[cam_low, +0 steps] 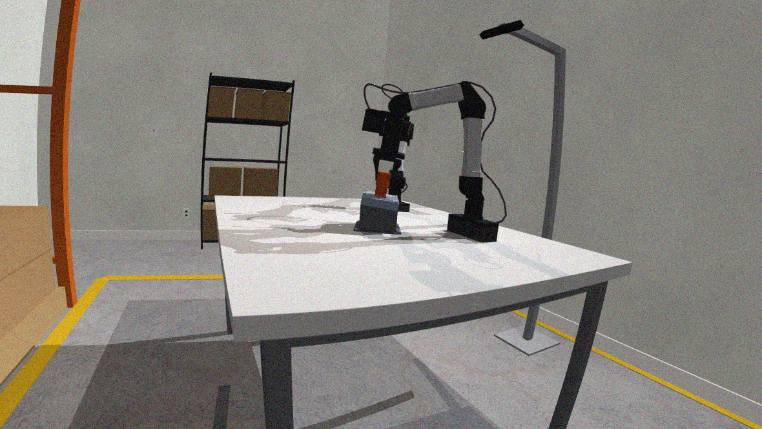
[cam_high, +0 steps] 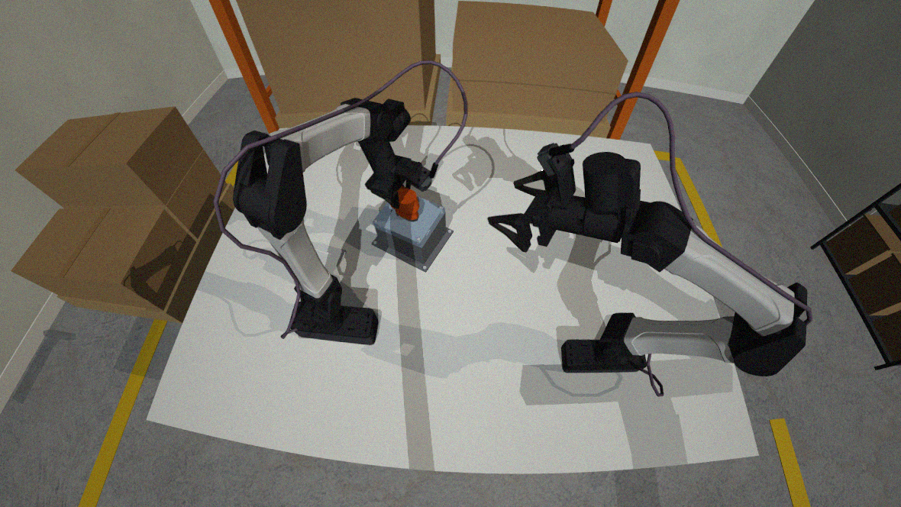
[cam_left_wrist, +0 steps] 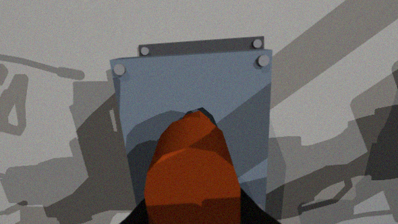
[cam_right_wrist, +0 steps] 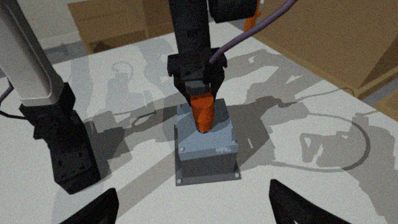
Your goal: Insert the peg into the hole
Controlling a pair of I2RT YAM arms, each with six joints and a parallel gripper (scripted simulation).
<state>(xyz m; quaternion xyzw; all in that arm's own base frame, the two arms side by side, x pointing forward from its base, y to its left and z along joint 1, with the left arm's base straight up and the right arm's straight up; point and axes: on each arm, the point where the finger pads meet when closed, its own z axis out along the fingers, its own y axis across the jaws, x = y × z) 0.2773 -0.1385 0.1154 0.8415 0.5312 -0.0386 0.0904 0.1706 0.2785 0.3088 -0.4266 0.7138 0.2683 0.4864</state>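
Now: the orange peg 10 mm to the right of my left hand and 20 mm below it. Also, from my left hand: blue-grey plate 10 mm to the right, 80 mm below.
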